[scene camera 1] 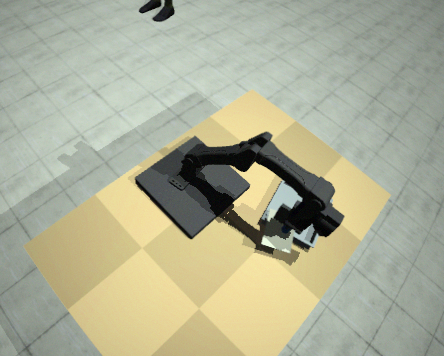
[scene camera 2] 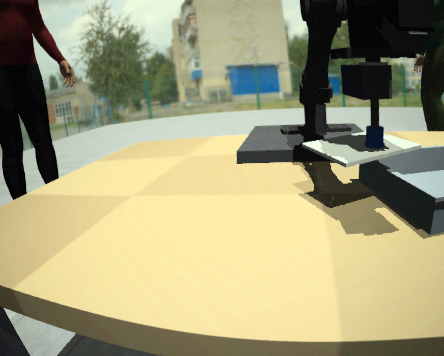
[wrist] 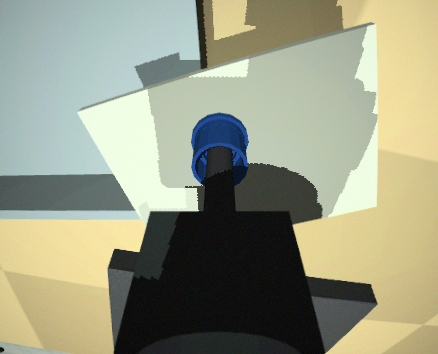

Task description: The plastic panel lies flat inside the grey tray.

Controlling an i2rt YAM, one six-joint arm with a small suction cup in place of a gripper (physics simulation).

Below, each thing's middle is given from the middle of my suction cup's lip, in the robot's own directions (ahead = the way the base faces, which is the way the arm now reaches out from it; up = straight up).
Now: the grey tray [scene camera 2: 402, 180] 1 cm ahead of my suction cup, 13 cm to the left of it and 7 cm below it. From my suction cup the other things lie so: pale plastic panel [scene camera 2: 349, 150] 2 cm behind, 1 cm to the right, 1 cm below.
